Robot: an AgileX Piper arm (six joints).
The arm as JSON. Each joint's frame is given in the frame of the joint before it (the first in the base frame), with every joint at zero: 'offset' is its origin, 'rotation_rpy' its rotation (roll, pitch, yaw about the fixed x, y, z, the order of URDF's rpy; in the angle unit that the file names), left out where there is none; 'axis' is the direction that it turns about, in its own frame. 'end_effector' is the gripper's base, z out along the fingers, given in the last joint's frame.
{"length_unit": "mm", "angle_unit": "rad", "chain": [
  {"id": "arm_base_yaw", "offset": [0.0, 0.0, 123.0], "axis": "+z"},
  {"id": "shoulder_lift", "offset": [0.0, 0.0, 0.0], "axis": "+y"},
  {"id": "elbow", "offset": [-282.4, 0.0, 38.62], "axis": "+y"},
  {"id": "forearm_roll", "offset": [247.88, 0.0, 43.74], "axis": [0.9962, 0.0, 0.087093]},
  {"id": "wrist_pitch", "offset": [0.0, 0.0, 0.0], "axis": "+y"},
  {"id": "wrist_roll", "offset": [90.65, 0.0, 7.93], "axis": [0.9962, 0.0, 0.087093]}
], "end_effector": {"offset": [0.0, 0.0, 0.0], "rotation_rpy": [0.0, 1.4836, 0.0]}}
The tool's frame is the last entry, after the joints.
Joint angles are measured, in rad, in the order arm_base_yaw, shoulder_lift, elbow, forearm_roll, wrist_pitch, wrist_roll. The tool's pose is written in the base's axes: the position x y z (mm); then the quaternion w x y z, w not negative. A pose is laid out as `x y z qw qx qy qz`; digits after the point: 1 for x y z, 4 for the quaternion.
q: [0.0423, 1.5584, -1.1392, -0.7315, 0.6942, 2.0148]
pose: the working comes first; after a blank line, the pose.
Where each joint sits with the arm in this pose, in the base's axes (m; each line is computed from the numbers above, not from the rounded line before):
arm_base_yaw: 0.0000 0.0000 0.1230
shoulder_lift: 0.0000 0.0000 0.1230
elbow: 0.0351 0.0015 0.4059
forearm_roll: 0.2791 0.0118 0.3449
wrist_pitch: 0.2791 0.0118 0.3449
wrist_roll: 0.3327 -0.0248 0.2812
the tool: 0.3327 -0.0248 0.2812

332.7 -24.8 281.2 0.3817 0.6380 0.6658 0.0632
